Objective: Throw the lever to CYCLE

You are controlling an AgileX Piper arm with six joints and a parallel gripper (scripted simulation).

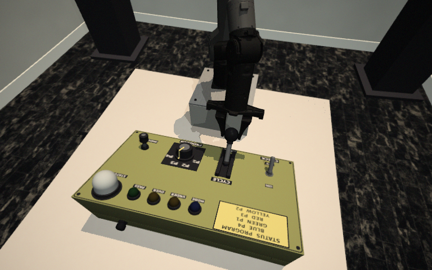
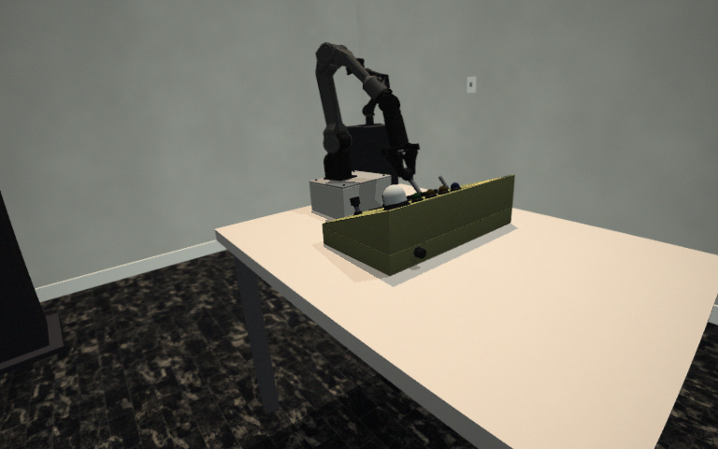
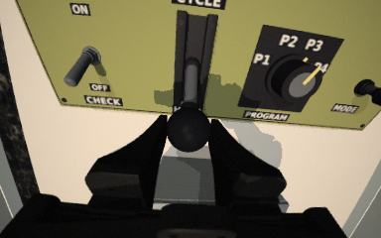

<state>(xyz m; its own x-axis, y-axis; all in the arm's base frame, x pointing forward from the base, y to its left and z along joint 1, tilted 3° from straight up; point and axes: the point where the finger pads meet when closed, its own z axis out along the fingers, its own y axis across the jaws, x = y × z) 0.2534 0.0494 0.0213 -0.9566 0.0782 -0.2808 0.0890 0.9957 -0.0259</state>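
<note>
Right now the olive console is 80 mm ahead of my hand, 70 mm to the right of it and 60 mm below it. Also, from my hand: check toggle (120 mm to the left, 60 mm ahead, 40 mm below); program dial (130 mm to the right, 50 mm ahead, 40 mm below); black ball-topped lever (30 mm below, 30 mm ahead).
</note>
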